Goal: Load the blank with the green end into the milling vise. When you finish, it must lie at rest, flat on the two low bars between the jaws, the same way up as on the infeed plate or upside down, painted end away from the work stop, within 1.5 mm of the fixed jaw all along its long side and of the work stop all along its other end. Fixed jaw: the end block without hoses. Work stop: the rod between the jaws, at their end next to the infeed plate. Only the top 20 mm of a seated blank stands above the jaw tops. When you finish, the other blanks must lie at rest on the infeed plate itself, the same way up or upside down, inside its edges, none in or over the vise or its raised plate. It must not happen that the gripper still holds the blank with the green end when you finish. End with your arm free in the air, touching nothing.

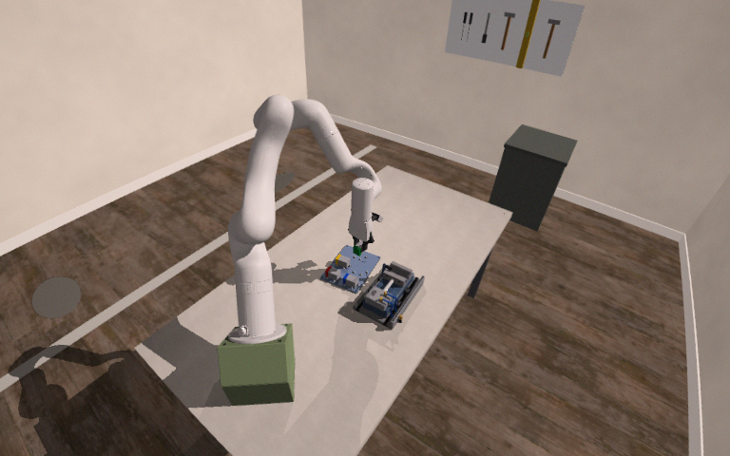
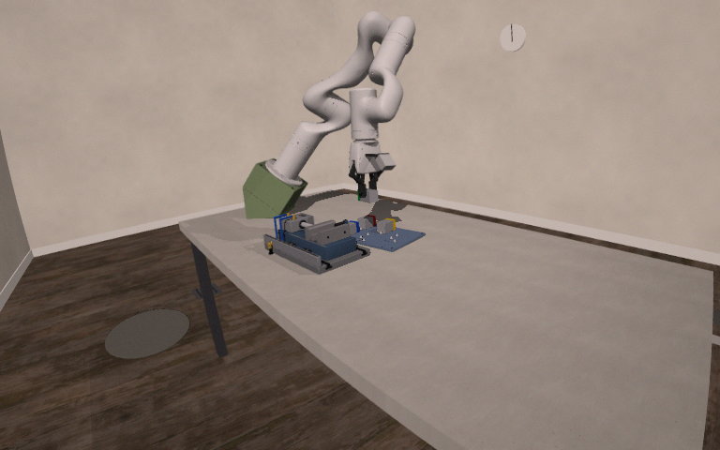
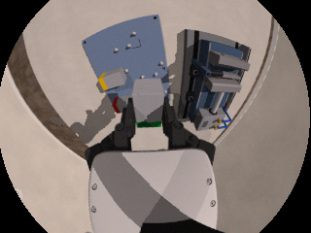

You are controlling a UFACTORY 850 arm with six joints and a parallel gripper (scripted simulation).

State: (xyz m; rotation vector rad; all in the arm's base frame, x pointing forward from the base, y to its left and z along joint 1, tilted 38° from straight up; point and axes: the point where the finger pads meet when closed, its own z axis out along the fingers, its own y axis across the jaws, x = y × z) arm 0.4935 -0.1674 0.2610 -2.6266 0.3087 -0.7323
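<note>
Right now my hand is 20 mm above the green-ended blank. Also, from my hand: blue infeed plate 50 mm to the left, 170 mm below; yellow-ended blank 10 mm behind, 90 mm to the left, 150 mm below; blue-ended blank 90 mm behind, 10 mm to the right, 150 mm below.
</note>
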